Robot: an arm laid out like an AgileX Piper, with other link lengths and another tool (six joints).
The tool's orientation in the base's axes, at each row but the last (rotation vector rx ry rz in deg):
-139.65, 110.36, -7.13
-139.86, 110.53, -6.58
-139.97, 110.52, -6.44
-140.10, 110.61, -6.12
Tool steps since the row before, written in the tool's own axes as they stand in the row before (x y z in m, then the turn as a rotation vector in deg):
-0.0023, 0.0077, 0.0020, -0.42, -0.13, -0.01
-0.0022, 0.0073, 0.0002, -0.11, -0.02, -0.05
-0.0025, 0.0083, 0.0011, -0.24, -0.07, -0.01
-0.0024, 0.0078, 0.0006, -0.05, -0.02, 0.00
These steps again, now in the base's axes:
-0.0078, 0.0004, -0.0027, 0.03, 0.44, 0.00
-0.0076, 0.0004, -0.0008, -0.01, 0.11, 0.05
-0.0085, 0.0005, -0.0017, 0.01, 0.25, 0.00
-0.0081, 0.0005, -0.0012, 0.01, 0.05, 0.00

